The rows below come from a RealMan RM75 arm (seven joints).
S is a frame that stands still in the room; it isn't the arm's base.
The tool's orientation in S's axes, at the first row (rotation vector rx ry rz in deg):
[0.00, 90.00, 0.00]
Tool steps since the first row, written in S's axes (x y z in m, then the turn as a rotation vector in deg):
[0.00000, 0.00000, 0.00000, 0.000, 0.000, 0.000]
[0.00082, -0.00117, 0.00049, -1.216, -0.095, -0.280]
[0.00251, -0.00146, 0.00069, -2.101, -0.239, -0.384]
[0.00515, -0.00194, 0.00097, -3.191, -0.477, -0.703]
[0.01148, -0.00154, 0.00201, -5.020, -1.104, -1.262]
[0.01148, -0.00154, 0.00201, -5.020, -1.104, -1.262]
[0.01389, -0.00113, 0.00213, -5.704, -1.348, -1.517]
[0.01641, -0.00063, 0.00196, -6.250, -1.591, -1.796]
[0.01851, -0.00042, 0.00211, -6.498, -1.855, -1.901]
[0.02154, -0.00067, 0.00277, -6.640, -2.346, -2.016]
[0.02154, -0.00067, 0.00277, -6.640, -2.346, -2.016]
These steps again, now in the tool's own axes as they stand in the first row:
[0.00000, 0.00000, 0.00000, 0.000, 0.000, 0.000]
[-0.00049, -0.00117, 0.00082, 0.280, -0.095, -1.216]
[-0.00069, -0.00146, 0.00251, 0.384, -0.239, -2.101]
[-0.00097, -0.00194, 0.00515, 0.703, -0.477, -3.191]
[-0.00201, -0.00154, 0.01148, 1.262, -1.104, -5.020]
[-0.00201, -0.00154, 0.01148, 1.262, -1.104, -5.020]
[-0.00213, -0.00113, 0.01389, 1.517, -1.348, -5.704]
[-0.00196, -0.00063, 0.01641, 1.796, -1.591, -6.250]
[-0.00211, -0.00042, 0.01851, 1.901, -1.855, -6.498]
[-0.00277, -0.00067, 0.02154, 2.016, -2.346, -6.640]
[-0.00277, -0.00067, 0.02154, 2.016, -2.346, -6.640]

